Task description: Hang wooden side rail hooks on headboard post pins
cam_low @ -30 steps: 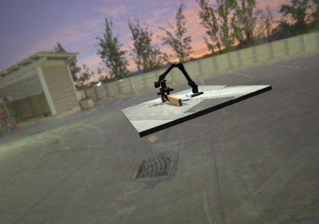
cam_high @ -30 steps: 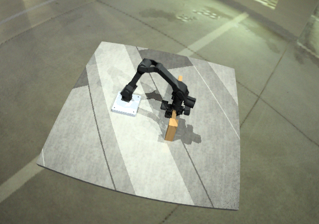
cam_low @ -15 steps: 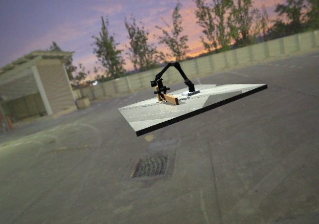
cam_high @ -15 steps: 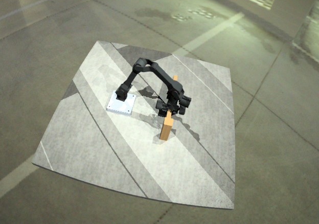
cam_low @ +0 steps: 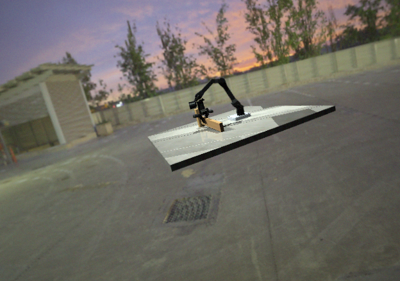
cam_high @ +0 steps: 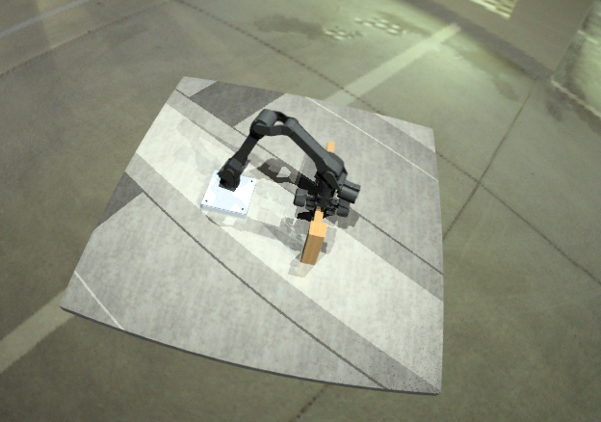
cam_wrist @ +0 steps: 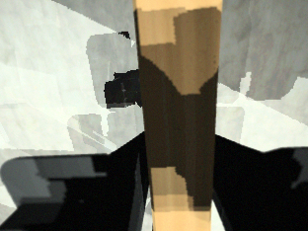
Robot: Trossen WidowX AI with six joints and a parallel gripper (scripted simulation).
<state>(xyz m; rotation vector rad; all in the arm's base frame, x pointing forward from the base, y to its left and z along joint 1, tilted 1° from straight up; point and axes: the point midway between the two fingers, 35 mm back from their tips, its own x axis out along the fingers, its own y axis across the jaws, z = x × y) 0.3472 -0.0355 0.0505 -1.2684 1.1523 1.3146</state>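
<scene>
The wooden headboard post is 140 mm to the right of my gripper tip, 40 mm above it and 20 mm ahead of it.
</scene>
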